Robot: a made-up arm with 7 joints.
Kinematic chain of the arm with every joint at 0, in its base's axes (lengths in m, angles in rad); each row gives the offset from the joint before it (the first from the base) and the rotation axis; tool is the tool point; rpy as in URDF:
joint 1: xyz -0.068 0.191 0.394 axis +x
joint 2: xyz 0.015 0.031 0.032 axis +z
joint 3: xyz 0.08 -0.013 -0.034 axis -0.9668 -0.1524 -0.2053
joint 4: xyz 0 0.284 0.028 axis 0.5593 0.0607 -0.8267
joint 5: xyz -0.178 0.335 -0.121 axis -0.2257 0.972 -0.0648
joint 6: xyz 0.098 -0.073 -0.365 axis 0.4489 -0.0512 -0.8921
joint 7: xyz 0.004 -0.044 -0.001 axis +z
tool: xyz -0.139 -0.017 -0.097 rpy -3.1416 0 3.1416
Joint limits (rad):
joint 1: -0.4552..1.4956
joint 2: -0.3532..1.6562
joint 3: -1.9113..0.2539
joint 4: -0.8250..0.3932
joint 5: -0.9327..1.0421
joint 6: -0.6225..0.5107
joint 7: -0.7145..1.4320
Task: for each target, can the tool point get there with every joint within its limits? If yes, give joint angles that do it. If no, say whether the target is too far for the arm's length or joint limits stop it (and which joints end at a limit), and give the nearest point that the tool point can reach.
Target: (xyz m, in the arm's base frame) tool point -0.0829 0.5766 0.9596
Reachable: yes | joints 0.8073 -0.1252 -1.2184 -0.4454 -0.5078 0.3794 0.8231
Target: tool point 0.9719 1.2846 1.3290
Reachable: no: too far | nearest point 0.4316 0.7784 0.8903 | short by 0.861 m
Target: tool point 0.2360 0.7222 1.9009
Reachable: no: too far | nearest point 0.0998 0.5035 1.2553 | short by 0.695 m
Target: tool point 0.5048 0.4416 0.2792
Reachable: no: joint limits stop it (at a limit: joint 2, joint 4, joint 5, joint 6, joint 7) | nearest point 0.4780 0.4804 0.2614 | short by 0.050 m
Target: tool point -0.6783 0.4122 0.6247
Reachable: yes | joints 0.1716 1.1450 -1.1831 -0.3077 -0.6657 0.3844 0.7312
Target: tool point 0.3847 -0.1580 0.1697
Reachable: no: joint limits stop it (at a limit: joint 1, joint 2, joint 3, joint 4, joint 6, joint 7) | nearest point 0.2167 -0.1233 0.1862 | short by 0.172 m
